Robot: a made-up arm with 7 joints.
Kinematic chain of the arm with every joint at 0, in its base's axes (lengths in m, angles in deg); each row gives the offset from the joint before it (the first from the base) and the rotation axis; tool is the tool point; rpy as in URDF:
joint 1: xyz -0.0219 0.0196 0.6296 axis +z
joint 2: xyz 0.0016 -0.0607 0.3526 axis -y
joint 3: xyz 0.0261 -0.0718 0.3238 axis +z
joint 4: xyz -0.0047 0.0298 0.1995 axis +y
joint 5: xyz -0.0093 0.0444 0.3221 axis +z
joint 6: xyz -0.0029 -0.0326 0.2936 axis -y
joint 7: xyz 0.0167 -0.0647 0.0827 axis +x
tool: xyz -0.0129 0.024 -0.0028 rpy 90 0 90
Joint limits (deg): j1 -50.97..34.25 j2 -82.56..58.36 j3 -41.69..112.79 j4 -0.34..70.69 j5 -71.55..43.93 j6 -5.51..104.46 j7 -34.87..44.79
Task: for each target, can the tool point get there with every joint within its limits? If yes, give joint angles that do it. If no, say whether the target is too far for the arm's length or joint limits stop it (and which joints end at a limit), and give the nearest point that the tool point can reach.
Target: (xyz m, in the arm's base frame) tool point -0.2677 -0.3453 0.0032
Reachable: no: joint limits stop it (at a limit: joint 1, joint 2, joint 4, joint 5, joint 6, joint 7) | nearest point 0.2219 -0.8042 0.3971 | short by 0.778 m
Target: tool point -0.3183 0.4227 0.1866
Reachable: no: joint limits stop it (at a limit: joint 1, joint 2, joint 4, joint 5, joint 6, joint 7) | nearest point 0.4479 0.7096 0.5257 | short by 0.886 m
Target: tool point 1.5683 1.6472 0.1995
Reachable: no: too far | nearest point 0.8793 0.7271 0.7273 | short by 1.265 m
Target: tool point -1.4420 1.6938 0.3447
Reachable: no: too far | nearest point -0.6520 0.7625 1.1686 | short by 1.473 m
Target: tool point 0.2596 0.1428 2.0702
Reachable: yes | joints -8.05 -9.75 71.14 36.53 -31.05 65.74 9.62
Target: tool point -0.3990 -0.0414 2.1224
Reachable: yes | joints -1.70 23.57 16.12 16.55 -26.95 45.53 -1.85
